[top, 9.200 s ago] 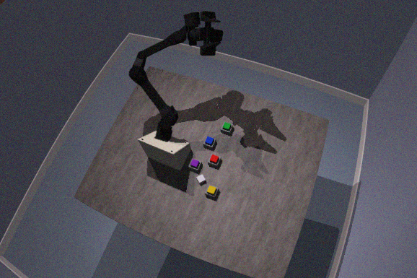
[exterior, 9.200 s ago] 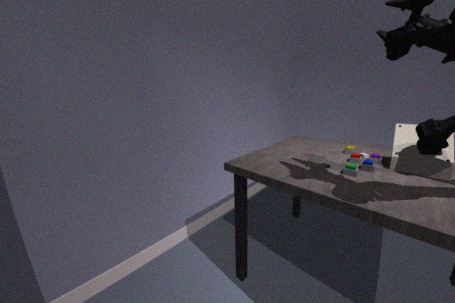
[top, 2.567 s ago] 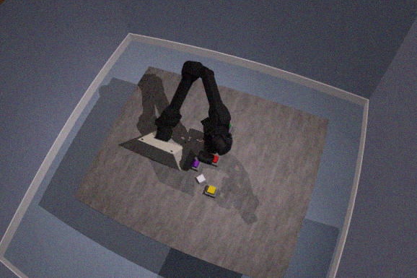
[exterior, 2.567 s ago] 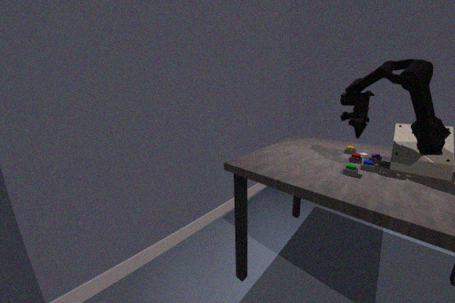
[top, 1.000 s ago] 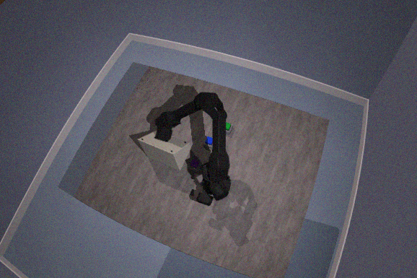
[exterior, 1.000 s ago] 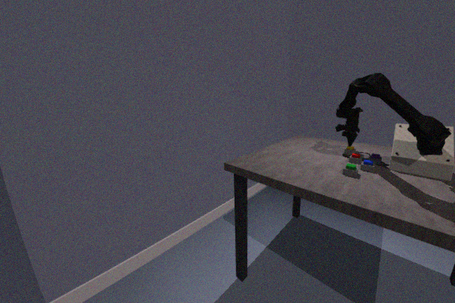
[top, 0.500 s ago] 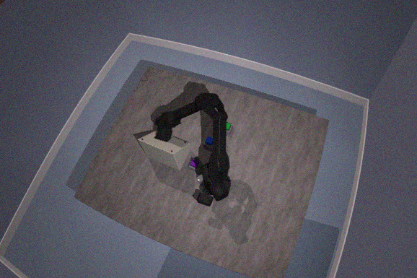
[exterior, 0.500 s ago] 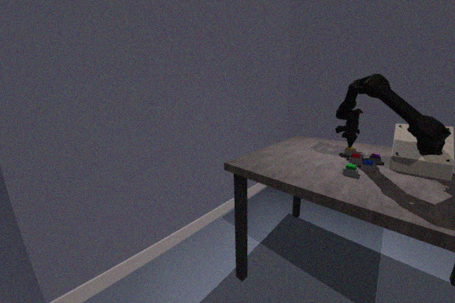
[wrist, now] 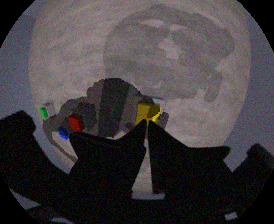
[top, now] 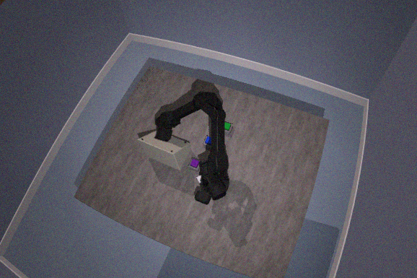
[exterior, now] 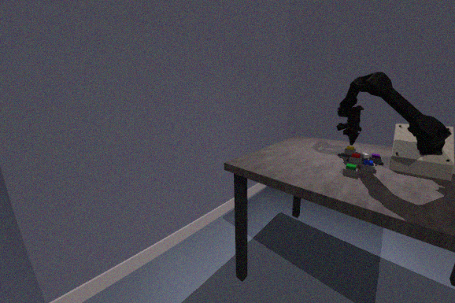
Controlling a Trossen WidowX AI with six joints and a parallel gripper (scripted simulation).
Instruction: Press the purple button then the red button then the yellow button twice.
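The yellow button is 2 cm below my gripper tip. The rest, counted from my gripper tip: purple button (11 cm behind, 11 cm to the left, 2 cm below); white block (6 cm behind, 5 cm to the left, 4 cm below); red button (3 cm behind, 15 cm to the left, 2 cm below).
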